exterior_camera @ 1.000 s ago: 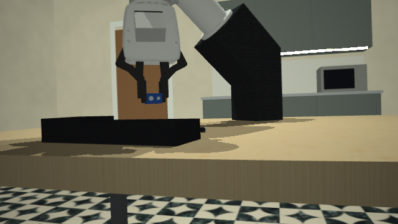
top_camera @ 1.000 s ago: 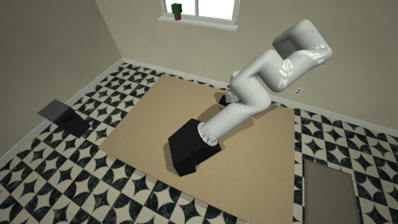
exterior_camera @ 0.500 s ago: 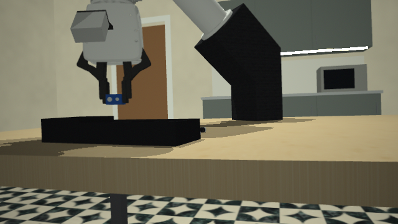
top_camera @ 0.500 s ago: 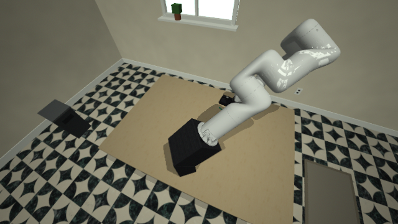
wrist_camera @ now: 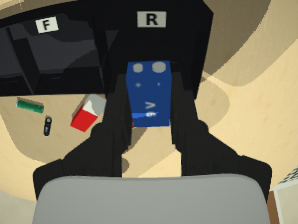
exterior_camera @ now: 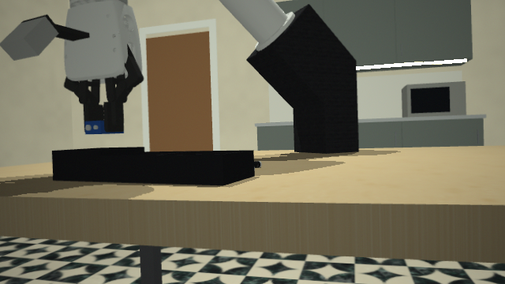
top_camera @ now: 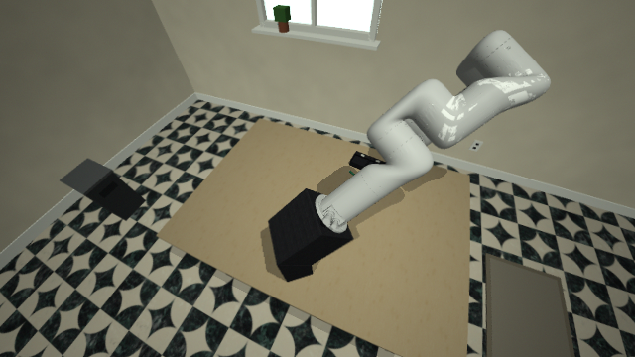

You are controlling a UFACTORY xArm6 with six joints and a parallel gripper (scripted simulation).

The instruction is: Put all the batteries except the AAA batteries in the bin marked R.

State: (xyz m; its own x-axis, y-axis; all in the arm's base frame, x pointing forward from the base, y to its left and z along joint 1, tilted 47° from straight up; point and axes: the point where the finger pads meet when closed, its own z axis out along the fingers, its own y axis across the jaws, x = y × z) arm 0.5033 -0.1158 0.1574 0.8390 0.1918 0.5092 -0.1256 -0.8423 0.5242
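The blue block battery lies 10 mm below my hand and 10 mm ahead of it. Also, from my hand: red battery 100 mm behind, 70 mm below, 50 mm to the left; black bin 80 mm to the left, 60 mm below, 30 mm ahead; red thing 90 mm to the left, 80 mm below, 70 mm behind.
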